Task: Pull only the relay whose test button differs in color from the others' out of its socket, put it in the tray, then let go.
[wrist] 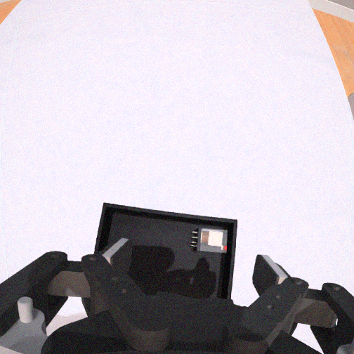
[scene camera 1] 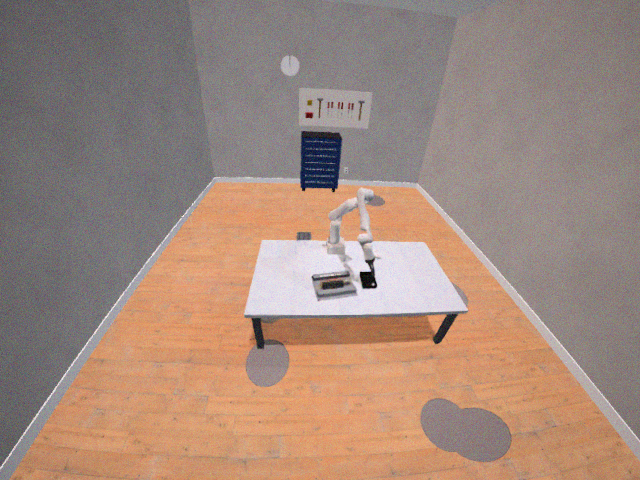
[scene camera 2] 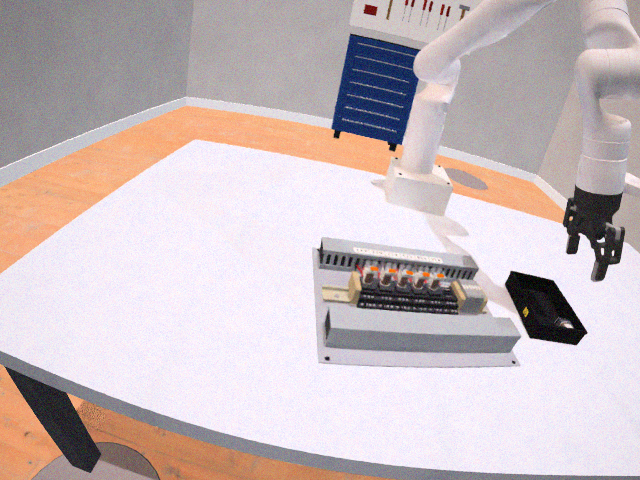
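Where they show: gripper, fingertip midpoint: (scene camera 1: 372,271) (scene camera 2: 583,266); arm's base, origin of the base link: (scene camera 1: 334,241) (scene camera 2: 416,168).
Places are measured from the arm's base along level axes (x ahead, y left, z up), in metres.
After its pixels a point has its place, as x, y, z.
A clear-cased relay (scene camera 2: 564,323) @(0.532, 0.166, -0.062) (wrist: 212,240) with a red test button lies on its side in the black tray (scene camera 1: 363,285) @(0.545, 0.084, -0.051) (scene camera 2: 555,338) @(0.556, 0.136, -0.078) (wrist: 170,212), in a corner of it, its pins showing in the wrist view. My gripper (scene camera 1: 372,274) @(0.504, 0.158, 0.047) (scene camera 2: 584,262) @(0.504, 0.158, 0.047) (wrist: 192,261) is open and empty, above the tray and apart from the relay. Several relays (scene camera 2: 404,280) @(0.483, -0.166, -0.029) with orange test buttons stand upright in a row in the black sockets (scene camera 2: 408,303) @(0.497, -0.152, -0.061) on the rail, left of the tray in the scene camera 2 view. Their buttons are too small to tell in the scene camera 1 view.
The sockets sit between two grey wire ducts (scene camera 2: 421,330) @(0.574, -0.160, -0.043) (scene camera 2: 398,253) @(0.387, -0.147, -0.042) on a panel (scene camera 2: 413,359) @(0.592, -0.162, -0.083), on the white table (scene camera 1: 289,299) @(0.549, -0.495, -0.086) (scene camera 2: 180,310) @(0.534, -0.487, -0.086). A beige end block (scene camera 2: 354,289) @(0.486, -0.240, -0.051) and a grey terminal block (scene camera 2: 473,295) @(0.493, -0.039, -0.040) flank the sockets. The arm's base (scene camera 1: 335,246) @(0.074, -0.013, -0.006) (scene camera 2: 418,191) @(0.090, -0.013, -0.033) stands behind the panel.
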